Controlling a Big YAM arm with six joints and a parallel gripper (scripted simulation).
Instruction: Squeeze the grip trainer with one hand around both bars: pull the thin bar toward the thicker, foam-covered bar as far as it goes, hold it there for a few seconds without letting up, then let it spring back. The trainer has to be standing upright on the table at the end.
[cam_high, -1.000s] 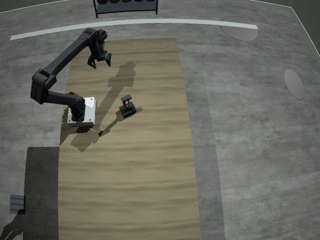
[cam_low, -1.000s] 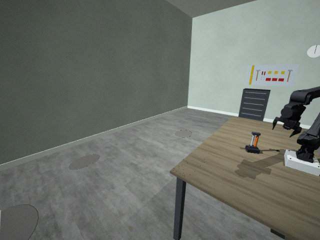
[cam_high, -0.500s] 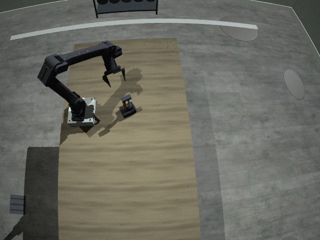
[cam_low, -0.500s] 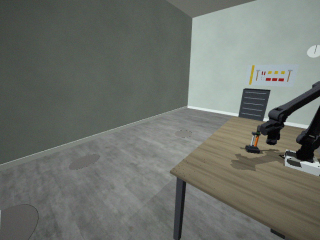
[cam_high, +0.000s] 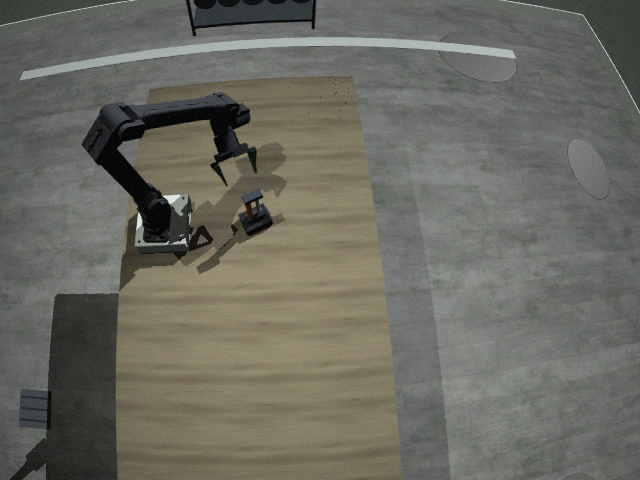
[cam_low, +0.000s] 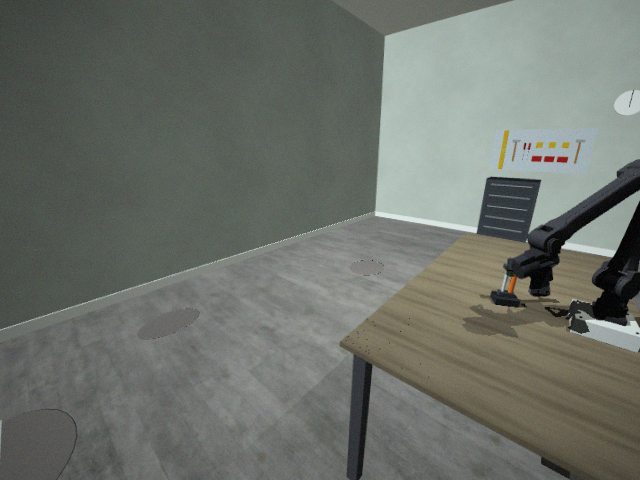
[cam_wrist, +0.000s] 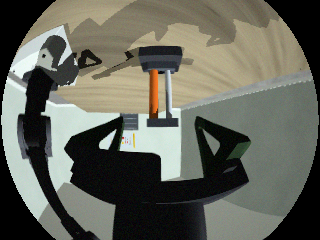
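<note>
Right now my hand is 5 cm short of the thin bar, 6 cm to the left of it and 7 cm above it.
</note>
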